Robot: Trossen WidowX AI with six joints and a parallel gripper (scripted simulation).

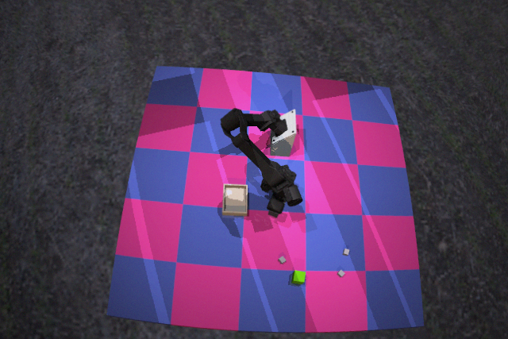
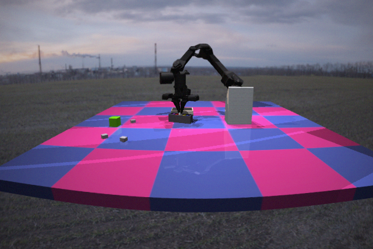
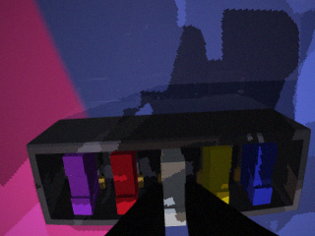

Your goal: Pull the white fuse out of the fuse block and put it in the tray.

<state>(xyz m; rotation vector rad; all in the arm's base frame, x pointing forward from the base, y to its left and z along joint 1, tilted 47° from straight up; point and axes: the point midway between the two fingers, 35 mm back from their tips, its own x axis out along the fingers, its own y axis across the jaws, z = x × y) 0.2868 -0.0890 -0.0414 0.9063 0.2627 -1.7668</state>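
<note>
The tray is 18 cm to the right of my gripper tip, 4 cm below it and 2 cm behind it. The rest, counted from my gripper tip: white fuse (1 cm below).
</note>
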